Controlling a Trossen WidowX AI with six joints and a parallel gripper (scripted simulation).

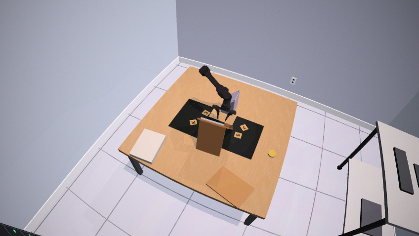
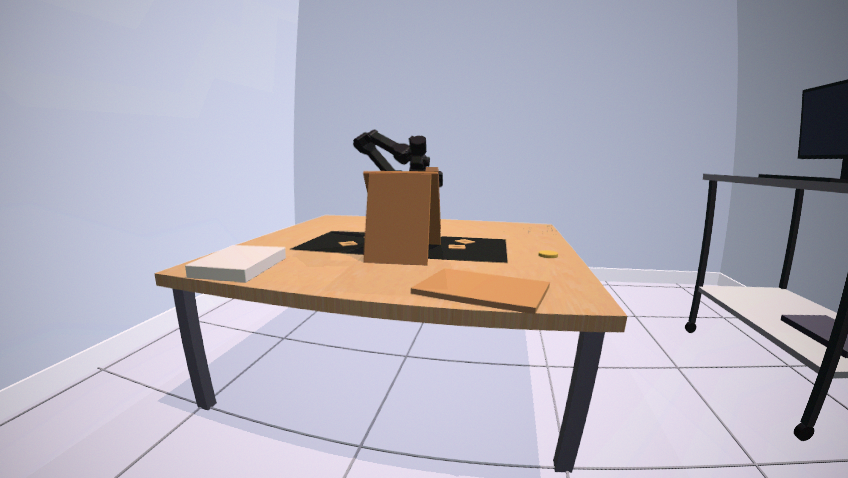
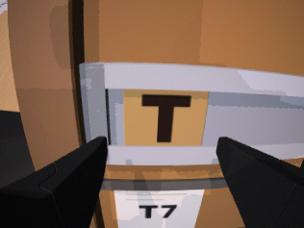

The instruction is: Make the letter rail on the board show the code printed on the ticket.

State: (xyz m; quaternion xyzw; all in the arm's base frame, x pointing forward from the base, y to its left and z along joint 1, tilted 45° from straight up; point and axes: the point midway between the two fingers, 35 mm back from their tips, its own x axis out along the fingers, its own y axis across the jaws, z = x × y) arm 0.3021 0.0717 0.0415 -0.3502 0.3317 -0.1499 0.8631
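The white ticket lies 10 cm below my gripper tip and 3 cm behind it. Also, from my gripper tip: thin panel (43 cm ahead, 22 cm to the left, 19 cm below); then white slab (51 cm to the right, 32 cm ahead, 18 cm below).
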